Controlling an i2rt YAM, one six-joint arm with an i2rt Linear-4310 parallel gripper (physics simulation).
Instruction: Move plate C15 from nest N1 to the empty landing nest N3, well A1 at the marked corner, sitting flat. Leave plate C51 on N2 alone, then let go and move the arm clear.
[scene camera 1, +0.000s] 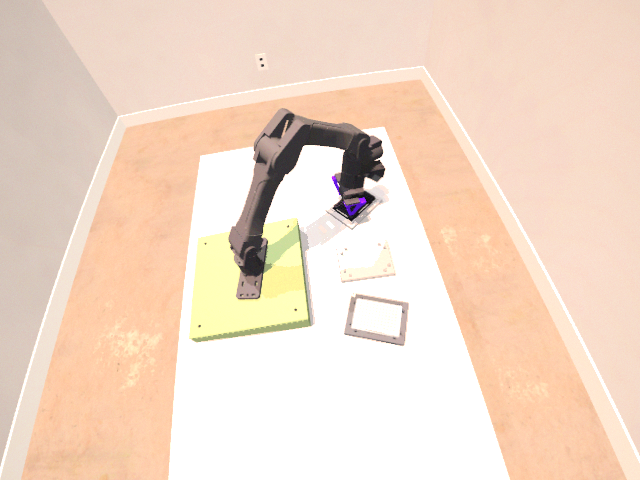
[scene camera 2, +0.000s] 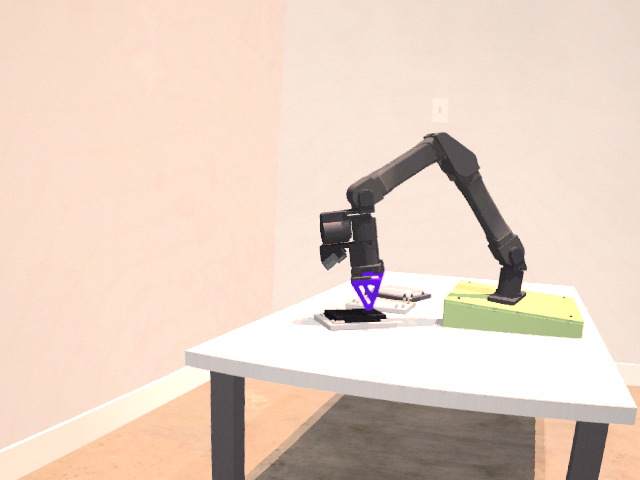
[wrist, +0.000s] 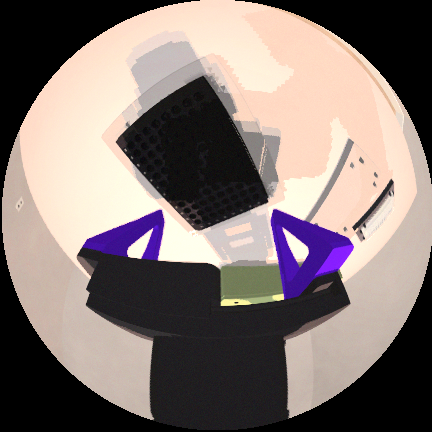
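Note:
A black well plate (scene camera 1: 341, 209) (scene camera 2: 345, 315) (wrist: 200, 155) lies on a light nest (scene camera 1: 336, 215) (scene camera 2: 336, 325). An empty light nest with small pegs (scene camera 1: 361, 264) (scene camera 2: 385, 305) (wrist: 335, 185) is in the middle of the row. A white plate (scene camera 1: 377, 316) (wrist: 380, 220) sits in a dark grey nest (scene camera 1: 374, 337) (scene camera 2: 424, 296) at the other end. No labels or A1 mark can be read. My gripper (scene camera 1: 347, 204) (scene camera 2: 368, 308) (wrist: 217, 214) is open, pointing down, with its purple fingertips low at the black plate. Whether they touch it cannot be told.
The arm's base stands on a yellow-green block (scene camera 1: 222, 289) (scene camera 2: 511, 322) (wrist: 250, 280) beside the row of nests. All stand on a white table (scene camera 1: 310, 413) (scene camera 2: 465, 366). The arm's shadow falls between the block and the black plate's nest.

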